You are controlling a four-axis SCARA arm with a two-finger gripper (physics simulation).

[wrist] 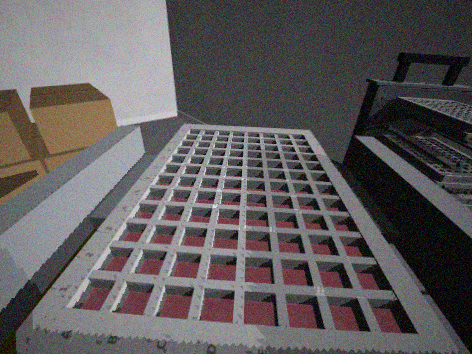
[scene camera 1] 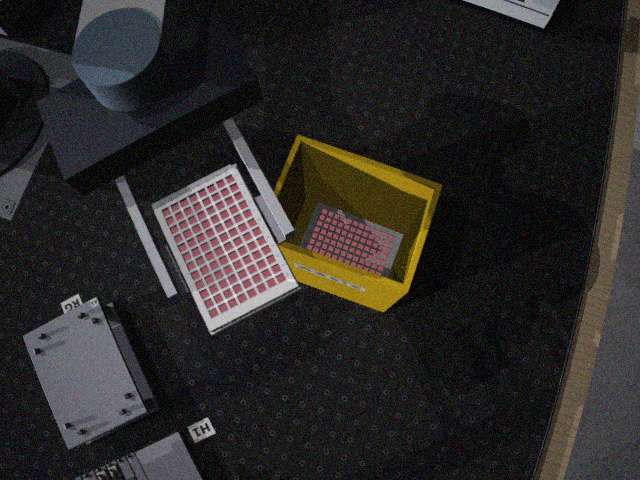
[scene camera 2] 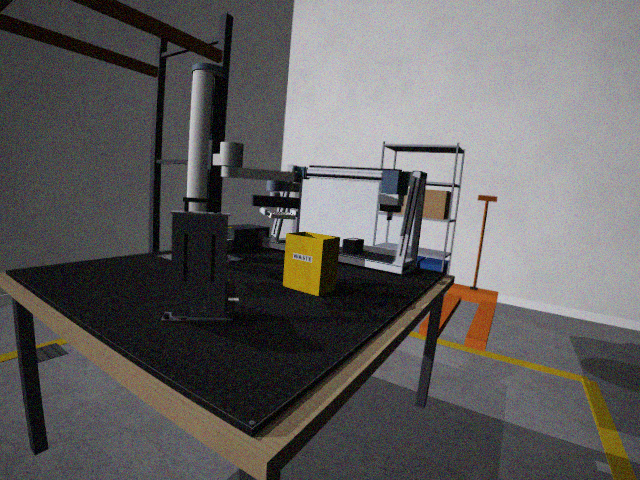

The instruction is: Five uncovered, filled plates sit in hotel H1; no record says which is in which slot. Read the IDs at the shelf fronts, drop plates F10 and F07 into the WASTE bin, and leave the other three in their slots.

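Frame: origin at the arm's base, x back, y left, z down, level; centimetres.
Seen in the pictures: gripper, between the fingertips: (wrist: pixel 244 150) (scene camera 1: pixel 232 266) (scene camera 2: pixel 281 213).
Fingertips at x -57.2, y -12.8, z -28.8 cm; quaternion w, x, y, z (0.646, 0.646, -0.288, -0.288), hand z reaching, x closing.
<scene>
A point is followed by its place in that frame.
A white plate with red-filled wells (scene camera 1: pixel 223 242) @(x -55.6, y -11.1, z -28.6 cm) (wrist: pixel 244 195) @(x -54.7, y -10.5, z -28.6 cm) is level between the two long fingers of my gripper (scene camera 1: pixel 230 264) @(x -57.2, y -12.8, z -28.8 cm) (wrist: pixel 244 150) @(x -57.2, y -12.8, z -28.8 cm), which is shut on it. Its ID does not show. In scene camera 1 it appears left of the yellow WASTE bin (scene camera 1: pixel 330 281) @(x -64.7, y -8.5, z -11.1 cm) (scene camera 2: pixel 302 273) @(x -65.0, y -8.5, z -8.0 cm), with one finger overlapping the bin's left edge. Another red-filled plate (scene camera 1: pixel 356 240) @(x -65.9, y -0.9, z -3.2 cm) lies inside the bin; its ID is not visible. Hotel H1 (scene camera 1: pixel 173 457) @(x -52.5, y -36.6, z -2.1 cm) (scene camera 2: pixel 199 242) @(x -59.0, y -49.3, z -21.9 cm) is a dark tower. At the right of the wrist view, plates (wrist: pixel 440 112) @(x -53.4, y -38.5, z -27.9 cm) sit on hotel shelves, IDs unreadable.
A grey stand with pegs (scene camera 1: pixel 85 372) @(x -38.9, y -29.7, z -7.3 cm) is beside the RG label (scene camera 1: pixel 71 303) @(x -30.4, y -22.6, z -1.3 cm), near the H1 label (scene camera 1: pixel 201 429) @(x -54.7, y -31.7, z -1.3 cm). A gantry frame (scene camera 2: pixel 416 222) @(x -85.0, y 60.6, z -26.2 cm) stands behind the bin. The table's wooden edge (scene camera 1: pixel 584 335) @(x -102.3, y -2.6, z 0.0 cm) runs along the right. Cardboard boxes (wrist: pixel 75 120) show at the left.
</scene>
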